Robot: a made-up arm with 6 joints.
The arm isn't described. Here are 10 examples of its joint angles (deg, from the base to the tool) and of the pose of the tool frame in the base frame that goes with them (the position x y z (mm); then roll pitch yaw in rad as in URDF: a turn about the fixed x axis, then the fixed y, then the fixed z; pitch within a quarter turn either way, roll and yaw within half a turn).
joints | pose
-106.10 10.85 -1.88 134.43 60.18 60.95 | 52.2 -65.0 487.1 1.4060 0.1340 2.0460
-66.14 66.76 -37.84 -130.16 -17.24 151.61 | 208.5 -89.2 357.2 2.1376 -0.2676 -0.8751
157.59 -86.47 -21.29 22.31 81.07 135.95 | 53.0 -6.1 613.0 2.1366 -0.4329 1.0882
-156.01 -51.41 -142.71 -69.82 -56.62 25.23 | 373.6 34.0 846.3 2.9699 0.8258 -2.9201
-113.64 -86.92 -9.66 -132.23 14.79 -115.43 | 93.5 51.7 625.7 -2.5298 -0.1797 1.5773
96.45 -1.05 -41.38 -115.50 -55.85 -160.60 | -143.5 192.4 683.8 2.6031 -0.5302 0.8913
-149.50 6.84 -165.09 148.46 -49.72 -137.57 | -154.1 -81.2 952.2 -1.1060 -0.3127 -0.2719
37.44 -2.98 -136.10 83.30 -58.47 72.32 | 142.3 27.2 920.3 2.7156 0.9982 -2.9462
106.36 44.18 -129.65 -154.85 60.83 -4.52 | -164.7 527.4 709.7 -2.8671 1.2818 -0.3163
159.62 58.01 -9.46 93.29 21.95 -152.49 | -68.9 35.7 433.9 3.0613 -1.0177 -2.8944
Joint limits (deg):
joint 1: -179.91..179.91
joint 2: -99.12..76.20
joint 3: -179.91..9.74
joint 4: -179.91..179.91
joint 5: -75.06..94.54
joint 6: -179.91..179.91
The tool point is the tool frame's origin. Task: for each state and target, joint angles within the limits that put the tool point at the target. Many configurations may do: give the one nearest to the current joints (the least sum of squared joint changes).
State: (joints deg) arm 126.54 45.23 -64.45 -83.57 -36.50 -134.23
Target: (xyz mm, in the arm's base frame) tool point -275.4 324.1 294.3
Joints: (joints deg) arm 120.31 76.20 -82.48 -74.14 -21.08 -138.19
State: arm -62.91 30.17 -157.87 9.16 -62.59 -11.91
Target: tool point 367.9 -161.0 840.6
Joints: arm -33.81 46.26 -144.37 -0.73 -42.02 -14.39
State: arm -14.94 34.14 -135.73 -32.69 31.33 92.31
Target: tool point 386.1 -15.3 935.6
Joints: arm -9.75 16.48 -123.58 -30.93 35.27 95.01
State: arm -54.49 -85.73 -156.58 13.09 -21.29 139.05
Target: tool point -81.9 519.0 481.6
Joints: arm -82.29 -82.32 -179.91 9.48 -47.86 135.12
